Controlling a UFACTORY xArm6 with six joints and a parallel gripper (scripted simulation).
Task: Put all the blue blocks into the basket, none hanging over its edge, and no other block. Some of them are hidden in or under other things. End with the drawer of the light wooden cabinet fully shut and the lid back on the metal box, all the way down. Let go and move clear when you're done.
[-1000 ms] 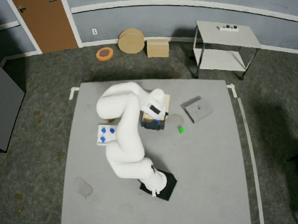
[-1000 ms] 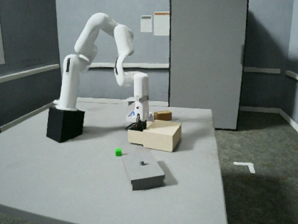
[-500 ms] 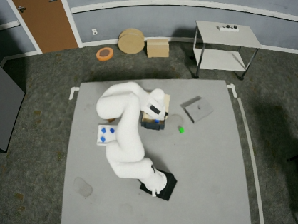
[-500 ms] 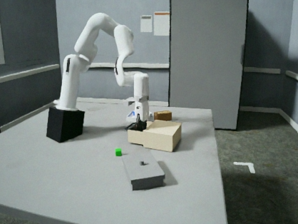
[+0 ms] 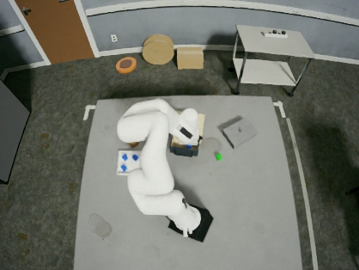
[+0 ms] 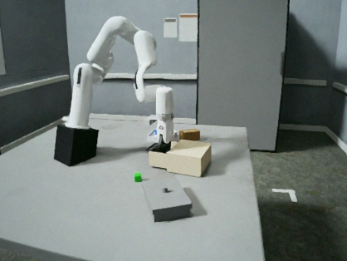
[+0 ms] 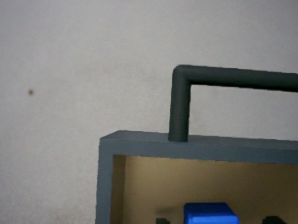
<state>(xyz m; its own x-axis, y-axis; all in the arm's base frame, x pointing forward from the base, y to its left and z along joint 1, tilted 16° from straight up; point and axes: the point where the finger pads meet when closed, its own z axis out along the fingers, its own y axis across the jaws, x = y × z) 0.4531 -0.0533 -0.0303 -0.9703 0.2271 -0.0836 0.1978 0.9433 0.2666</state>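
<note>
The dark-rimmed drawer is 30 mm below my hand, 20 mm to the left of it and 10 mm ahead of it. The rest, counted from my hand: lid: 320 mm to the right, 50 mm ahead, 20 mm below; light wooden cabinet: 60 mm ahead, 30 mm below, 10 mm to the left; green block: 160 mm to the right, 90 mm behind, 50 mm below.
</note>
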